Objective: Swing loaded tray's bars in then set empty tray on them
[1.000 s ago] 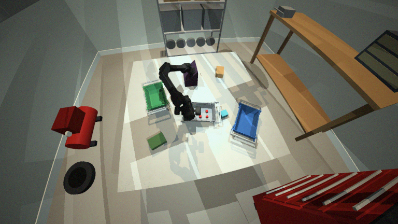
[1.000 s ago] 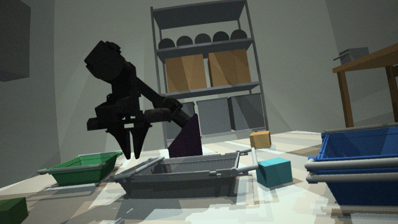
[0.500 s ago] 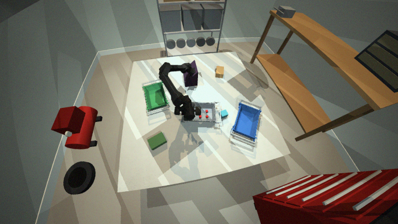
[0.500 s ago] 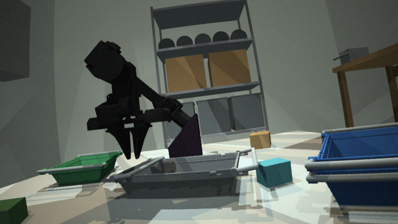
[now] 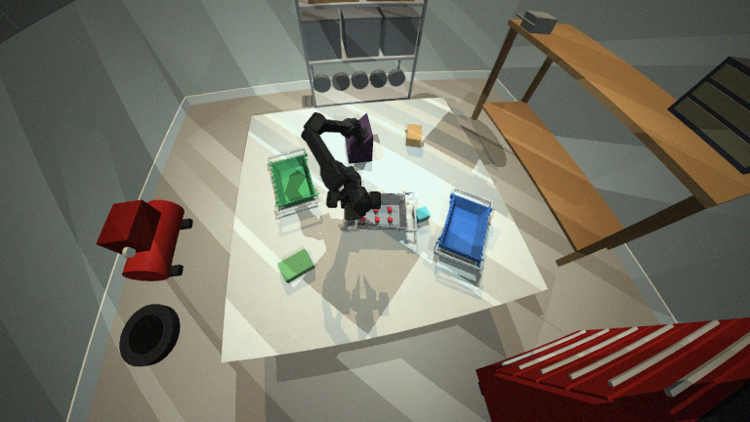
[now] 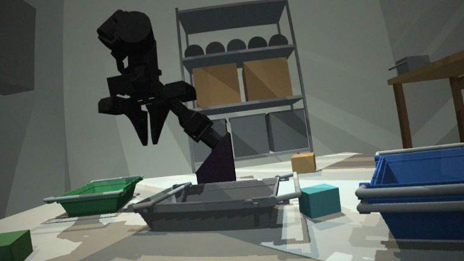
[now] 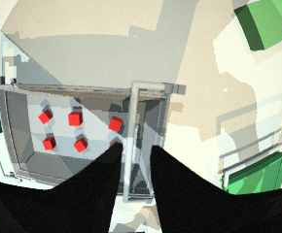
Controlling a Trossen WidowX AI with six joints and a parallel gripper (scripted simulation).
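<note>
Now: the teal block 1 cm behind my gripper tip, 30 cm to the left of it and 14 cm below it. From my gripper tip the other things lie so: green block 13 cm ahead, 26 cm to the right, 14 cm below; then green tray 27 cm behind, 27 cm to the right, 12 cm below; then orange block 50 cm behind, 40 cm to the left, 13 cm below.
</note>
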